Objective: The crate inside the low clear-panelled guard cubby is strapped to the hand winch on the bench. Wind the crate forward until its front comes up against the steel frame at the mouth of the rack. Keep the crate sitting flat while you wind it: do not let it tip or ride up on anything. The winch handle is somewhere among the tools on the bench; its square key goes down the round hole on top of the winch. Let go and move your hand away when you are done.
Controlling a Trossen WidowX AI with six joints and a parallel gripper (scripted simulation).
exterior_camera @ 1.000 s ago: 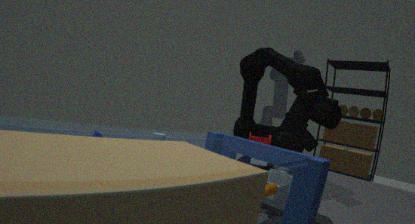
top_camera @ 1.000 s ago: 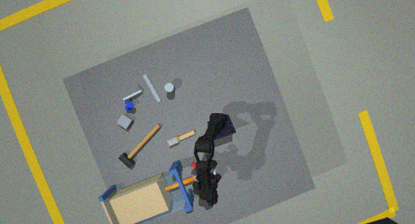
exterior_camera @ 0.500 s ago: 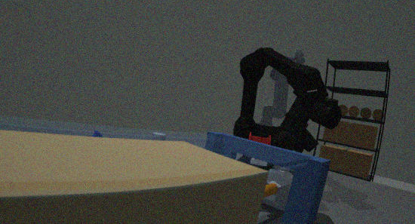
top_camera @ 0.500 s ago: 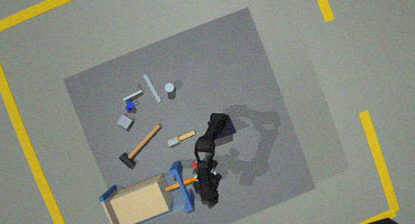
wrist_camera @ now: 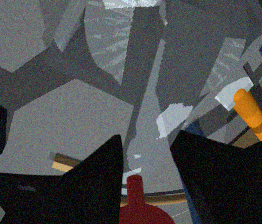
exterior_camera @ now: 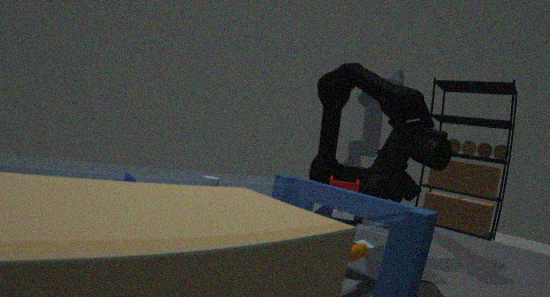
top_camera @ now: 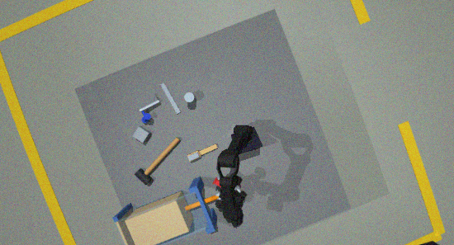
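Right now the red knob is 50 mm above my gripper tip, 30 mm to the right of it and 20 mm ahead of it. Also, from my gripper tip: blue steel frame: 120 mm ahead, 80 mm to the left, 20 mm above; then winch handle: 20 mm above; then winch: 60 mm below, 50 mm to the left, 50 mm behind.
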